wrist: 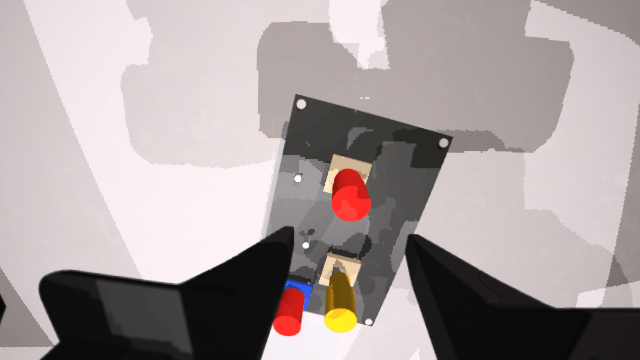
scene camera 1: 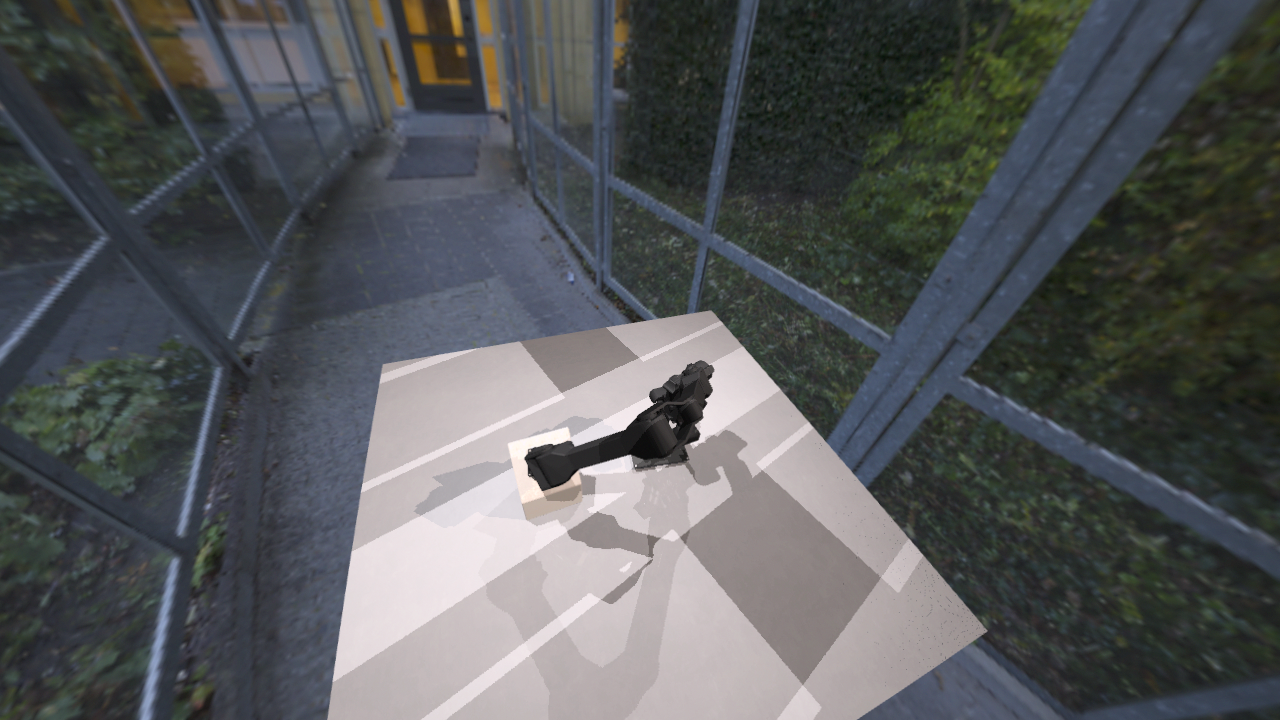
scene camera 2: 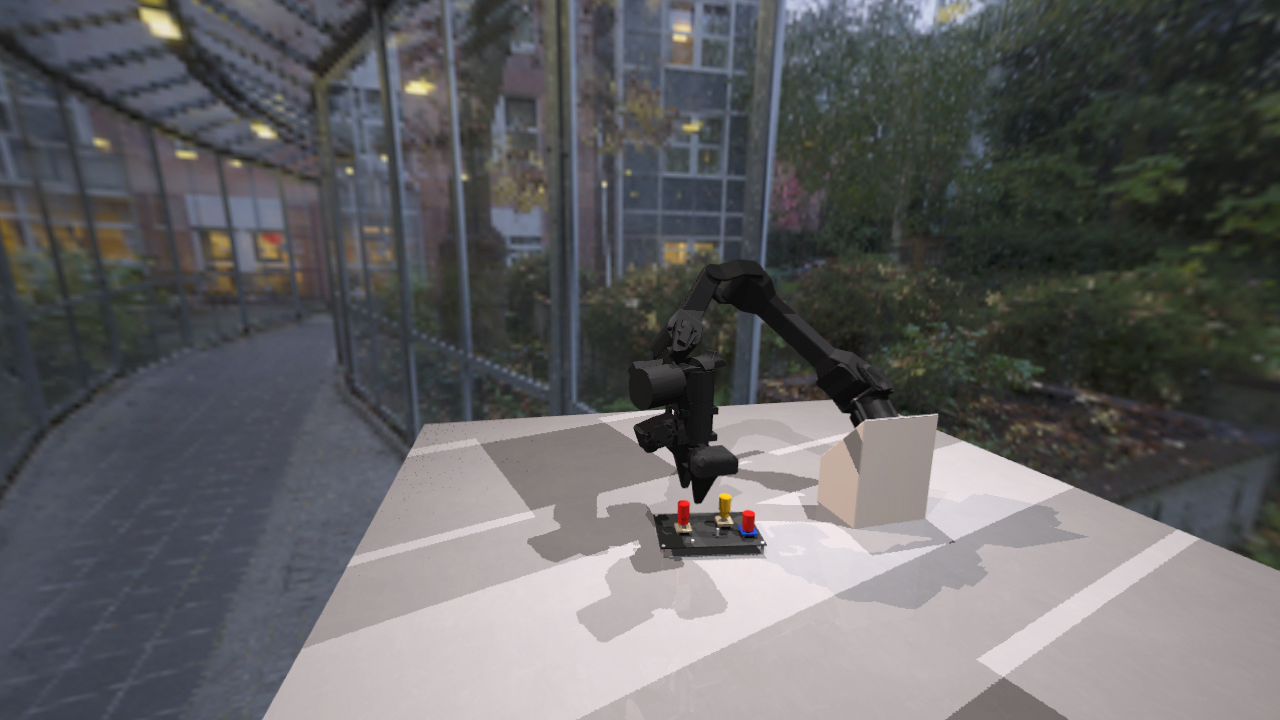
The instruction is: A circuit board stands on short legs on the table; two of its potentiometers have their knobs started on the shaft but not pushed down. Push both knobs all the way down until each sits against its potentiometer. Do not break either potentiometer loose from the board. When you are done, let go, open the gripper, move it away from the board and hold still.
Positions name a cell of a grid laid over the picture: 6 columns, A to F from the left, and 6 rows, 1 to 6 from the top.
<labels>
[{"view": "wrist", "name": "my gripper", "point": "D4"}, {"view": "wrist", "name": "red knob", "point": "D4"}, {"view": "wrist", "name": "yellow knob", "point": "D6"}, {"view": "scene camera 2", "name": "my gripper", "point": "D5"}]
</labels>
